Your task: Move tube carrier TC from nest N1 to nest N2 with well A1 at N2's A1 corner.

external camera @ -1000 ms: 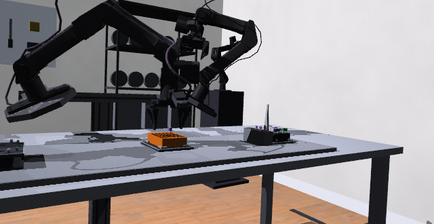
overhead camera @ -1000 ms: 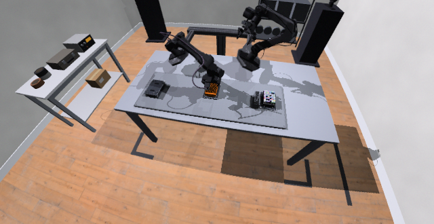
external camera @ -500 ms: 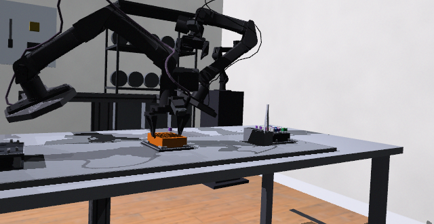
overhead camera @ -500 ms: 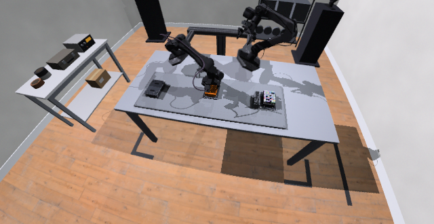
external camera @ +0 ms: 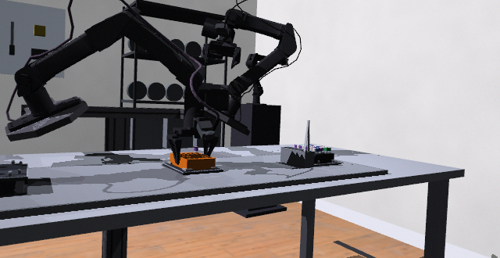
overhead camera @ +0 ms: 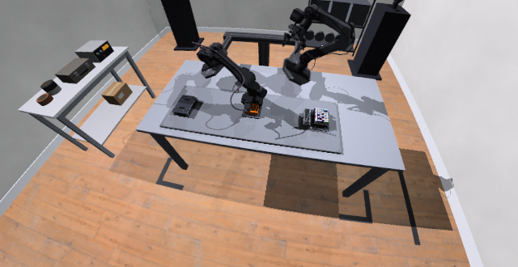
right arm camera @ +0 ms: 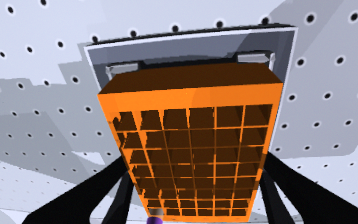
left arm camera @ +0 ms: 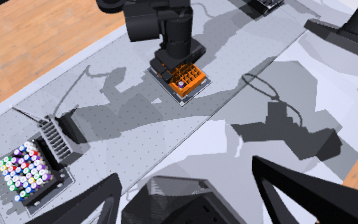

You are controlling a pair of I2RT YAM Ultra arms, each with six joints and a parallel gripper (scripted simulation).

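Right now the transfer nest N1 is 20 mm below my right hand. The rest, counted from my right hand: holder H1: 70 mm ahead, 350 mm to the left, 10 mm below; then A1 mark: 30 mm behind, 410 mm to the right, 10 mm above; then orange tube carrier TC: right at my right hand.
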